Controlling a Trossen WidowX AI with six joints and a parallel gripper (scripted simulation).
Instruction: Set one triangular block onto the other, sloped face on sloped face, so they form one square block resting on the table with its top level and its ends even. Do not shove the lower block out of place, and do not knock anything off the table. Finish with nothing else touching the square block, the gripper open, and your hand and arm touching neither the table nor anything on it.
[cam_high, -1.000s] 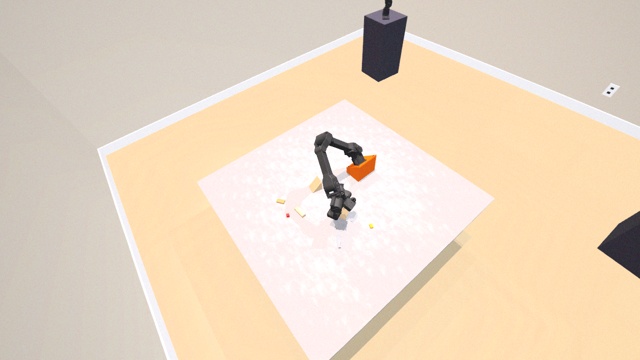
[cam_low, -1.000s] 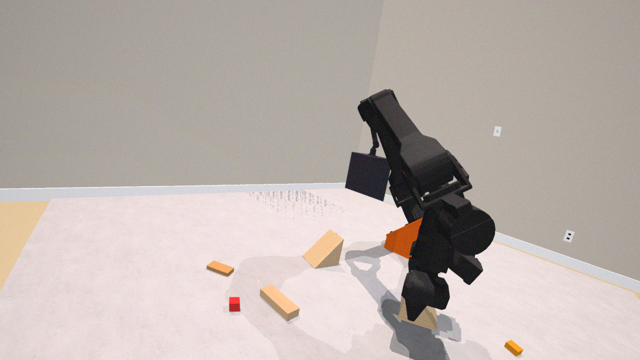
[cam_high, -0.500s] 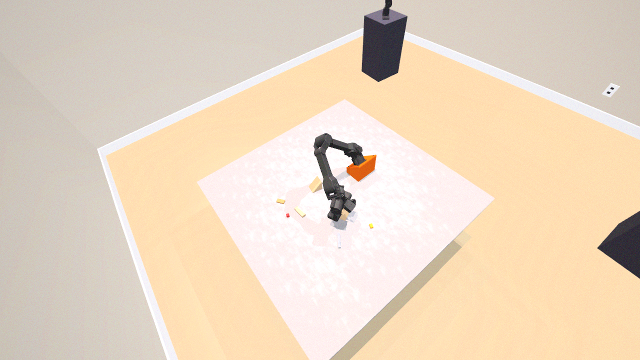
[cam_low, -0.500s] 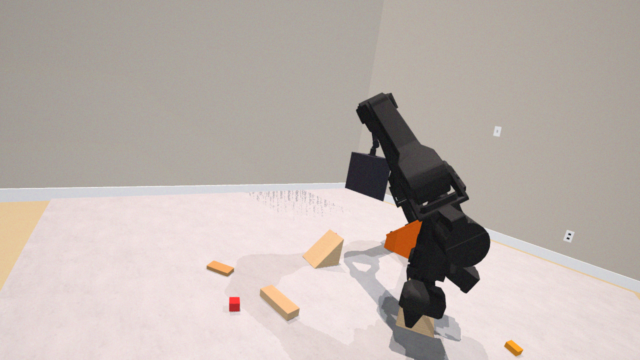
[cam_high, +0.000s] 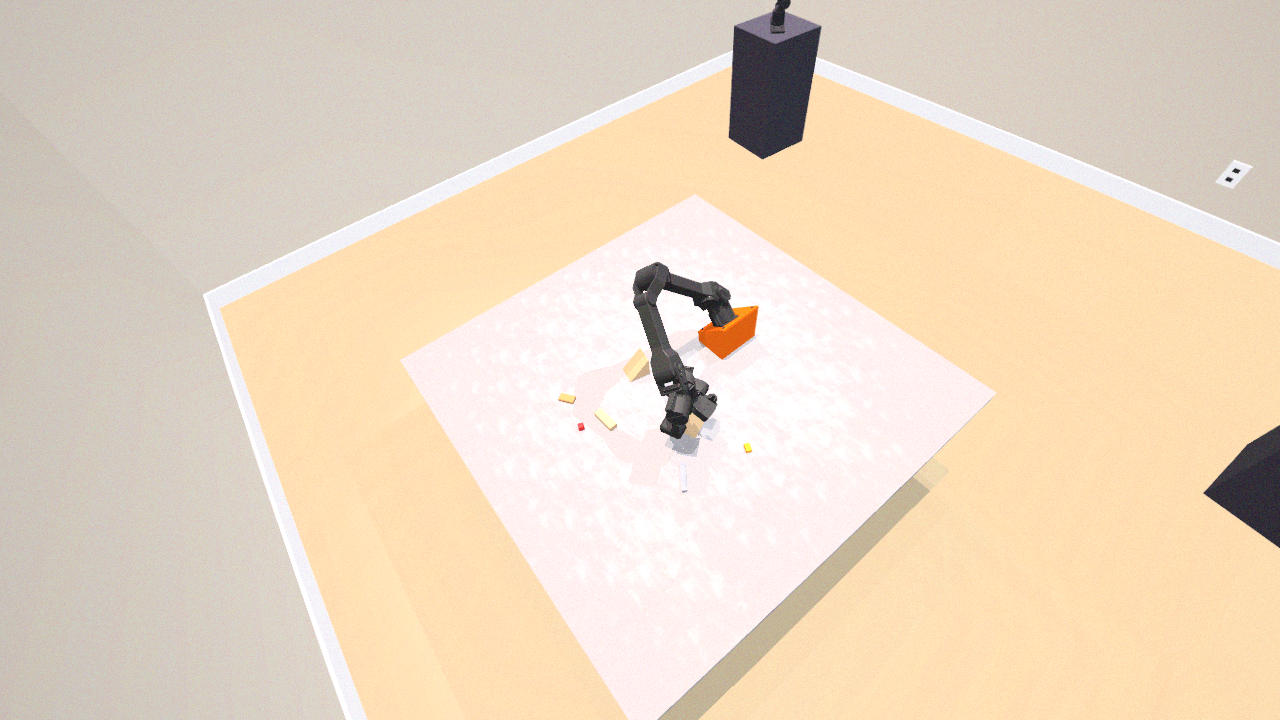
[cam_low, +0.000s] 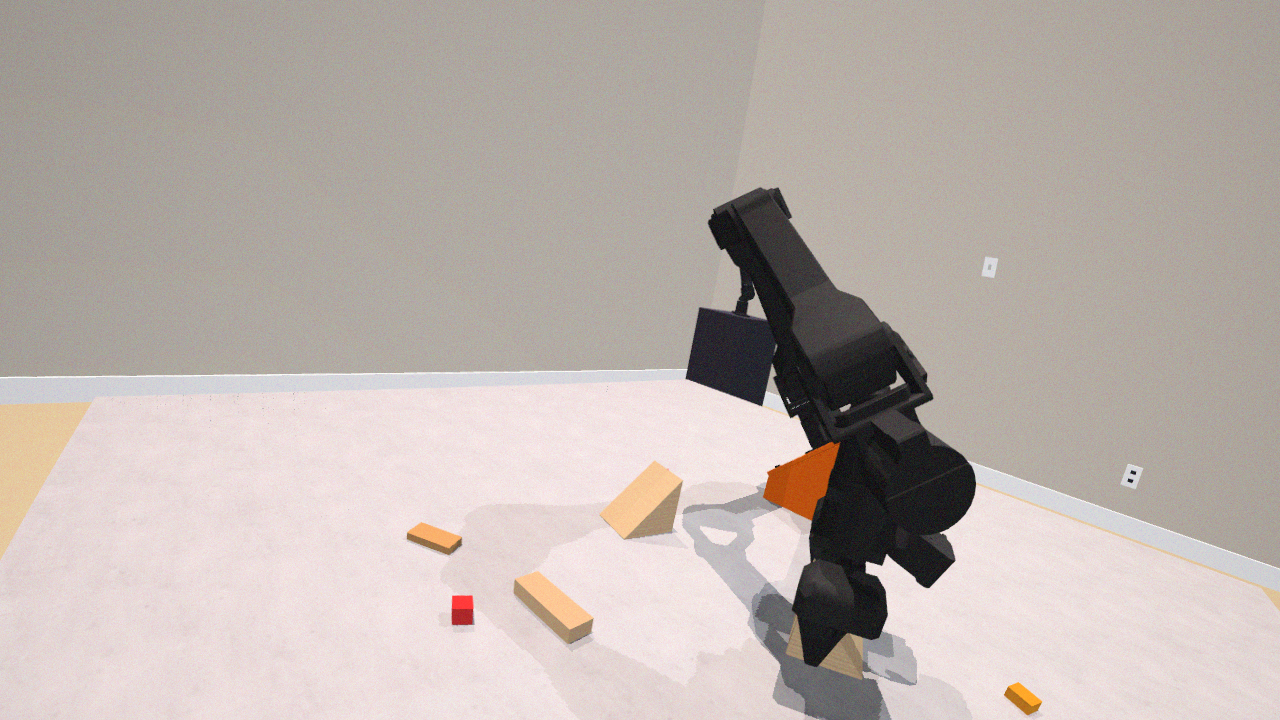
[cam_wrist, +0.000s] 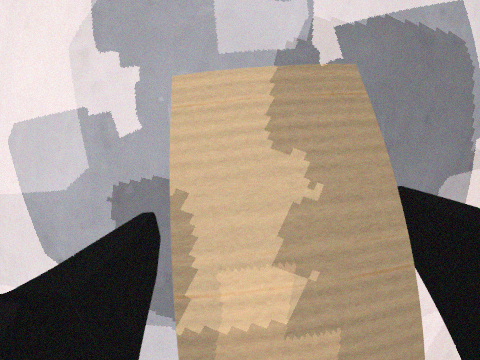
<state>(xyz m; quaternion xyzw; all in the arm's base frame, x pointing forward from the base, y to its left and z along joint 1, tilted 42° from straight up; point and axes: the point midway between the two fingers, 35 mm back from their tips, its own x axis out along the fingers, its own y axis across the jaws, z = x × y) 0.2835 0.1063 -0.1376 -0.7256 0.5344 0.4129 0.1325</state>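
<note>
Now: gripper tip 90 mm past the small orange block and 160 mm to the right of it. Also, from my gripper tip: red cube 250 mm ahead, 170 mm to the right; long tan block 180 mm ahead, 140 mm to the right.
</note>
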